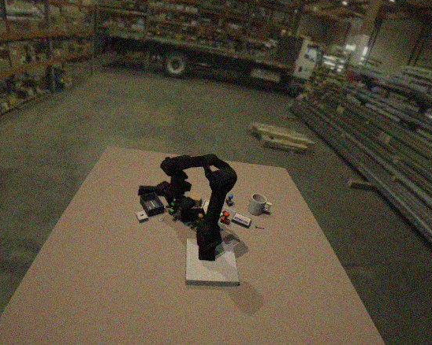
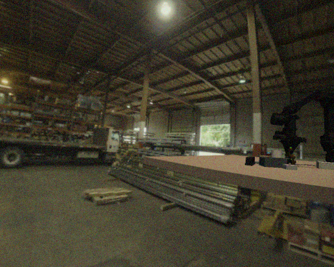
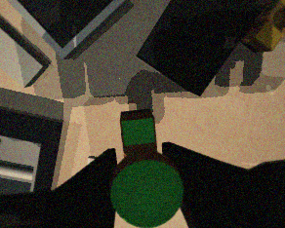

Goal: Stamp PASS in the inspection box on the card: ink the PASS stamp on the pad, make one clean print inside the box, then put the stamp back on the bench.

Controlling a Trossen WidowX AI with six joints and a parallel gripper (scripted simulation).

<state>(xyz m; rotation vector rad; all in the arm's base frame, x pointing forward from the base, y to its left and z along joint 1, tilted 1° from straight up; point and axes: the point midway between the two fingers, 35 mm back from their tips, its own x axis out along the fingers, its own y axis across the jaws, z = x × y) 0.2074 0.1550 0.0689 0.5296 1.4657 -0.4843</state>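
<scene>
Now: gripper tip 3 cm short of the black block, 10 cm to the left of it and 5 cm above it. From my gripper tip the other things lie so: yellow-knobbed stamp: 1 cm behind, 13 cm to the right, 5 cm below; ink pad: 12 cm ahead, 3 cm to the right, 6 cm below; green-knobbed stamp: right at my gripper tip.
</scene>
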